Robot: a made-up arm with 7 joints.
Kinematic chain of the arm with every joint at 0, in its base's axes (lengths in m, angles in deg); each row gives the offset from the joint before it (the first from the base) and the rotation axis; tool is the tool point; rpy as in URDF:
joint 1: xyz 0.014 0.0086 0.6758 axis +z
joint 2: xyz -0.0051 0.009 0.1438 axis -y
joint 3: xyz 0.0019 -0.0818 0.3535 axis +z
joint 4: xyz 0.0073 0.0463 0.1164 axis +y
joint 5: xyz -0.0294 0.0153 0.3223 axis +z
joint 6: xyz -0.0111 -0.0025 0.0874 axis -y
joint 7: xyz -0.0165 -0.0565 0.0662 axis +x
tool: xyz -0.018 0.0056 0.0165 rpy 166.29 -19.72 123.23
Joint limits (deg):
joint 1: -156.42..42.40
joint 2: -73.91..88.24
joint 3: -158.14..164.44
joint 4: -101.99..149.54
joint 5: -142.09..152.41
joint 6: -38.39..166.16
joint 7: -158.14..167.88
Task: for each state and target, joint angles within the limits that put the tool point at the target. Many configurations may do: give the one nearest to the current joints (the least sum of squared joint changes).
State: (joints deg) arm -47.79 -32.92 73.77 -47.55 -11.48 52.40 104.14
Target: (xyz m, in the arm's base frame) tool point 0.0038 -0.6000 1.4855
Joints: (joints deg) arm -56.50 -40.90 78.97 -22.76 -10.96 34.46 100.15
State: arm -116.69 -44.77 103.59 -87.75 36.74 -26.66 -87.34
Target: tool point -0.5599 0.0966 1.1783
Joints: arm -119.60 -33.36 89.65 -94.57 36.59 -26.94 -87.97
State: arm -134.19 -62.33 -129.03 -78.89 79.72 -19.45 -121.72
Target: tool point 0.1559 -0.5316 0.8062
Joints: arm -111.30 -62.40 -116.02 -100.02 76.86 -17.30 -121.26
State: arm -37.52 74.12 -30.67 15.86 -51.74 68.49 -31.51
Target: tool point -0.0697 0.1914 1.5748
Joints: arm -53.41 41.09 -2.82 71.34 -68.42 78.60 -33.92
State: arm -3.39 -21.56 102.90 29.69 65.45 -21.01 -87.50
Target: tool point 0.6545 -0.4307 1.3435
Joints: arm -35.54 -58.25 100.84 10.75 62.95 -17.01 -88.49
